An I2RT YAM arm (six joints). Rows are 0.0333 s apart.
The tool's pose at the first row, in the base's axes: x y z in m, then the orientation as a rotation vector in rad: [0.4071 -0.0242 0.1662 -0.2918 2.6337 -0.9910]
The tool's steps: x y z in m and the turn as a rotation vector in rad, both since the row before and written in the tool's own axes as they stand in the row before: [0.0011 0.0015 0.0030 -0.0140 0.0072 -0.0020]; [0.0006 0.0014 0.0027 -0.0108 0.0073 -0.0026]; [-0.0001 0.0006 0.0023 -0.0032 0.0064 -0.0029]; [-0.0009 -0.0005 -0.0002 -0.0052 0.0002 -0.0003]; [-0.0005 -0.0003 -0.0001 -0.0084 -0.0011 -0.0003]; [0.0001 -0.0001 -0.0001 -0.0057 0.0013 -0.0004]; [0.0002 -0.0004 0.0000 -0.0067 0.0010 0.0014]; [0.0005 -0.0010 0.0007 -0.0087 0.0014 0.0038]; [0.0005 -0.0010 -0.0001 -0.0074 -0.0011 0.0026]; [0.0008 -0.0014 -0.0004 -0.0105 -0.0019 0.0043]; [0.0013 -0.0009 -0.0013 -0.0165 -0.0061 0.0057]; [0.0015 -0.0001 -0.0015 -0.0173 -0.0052 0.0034]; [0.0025 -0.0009 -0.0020 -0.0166 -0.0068 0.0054]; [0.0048 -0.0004 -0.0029 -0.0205 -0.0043 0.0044]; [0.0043 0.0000 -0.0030 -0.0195 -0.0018 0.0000]
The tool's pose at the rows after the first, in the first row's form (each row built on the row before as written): [0.4070 -0.0252 0.1628 -0.2947 2.6483 -0.9764]; [0.4073 -0.0259 0.1598 -0.2976 2.6612 -0.9661]; [0.4081 -0.0268 0.1577 -0.2996 2.6691 -0.9654]; [0.4089 -0.0268 0.1583 -0.3010 2.6722 -0.9588]; [0.4094 -0.0268 0.1587 -0.3037 2.6759 -0.9475]; [0.4093 -0.0268 0.1588 -0.3050 2.6803 -0.9407]; [0.4092 -0.0272 0.1590 -0.3041 2.6847 -0.9319]; [0.4091 -0.0285 0.1590 -0.3002 2.6903 -0.9199]; [0.4087 -0.0294 0.1596 -0.2986 2.6930 -0.9090]; [0.4080 -0.0305 0.1606 -0.2956 2.6964 -0.8932]; [0.4064 -0.0309 0.1619 -0.2935 2.6989 -0.8674]; [0.4045 -0.0306 0.1628 -0.2944 2.7026 -0.8416]; [0.4016 -0.0310 0.1644 -0.2930 2.7041 -0.8156]; [0.3962 -0.0312 0.1658 -0.2930 2.7096 -0.7856]; [0.3912 -0.0309 0.1672 -0.2980 2.7170 -0.7589]
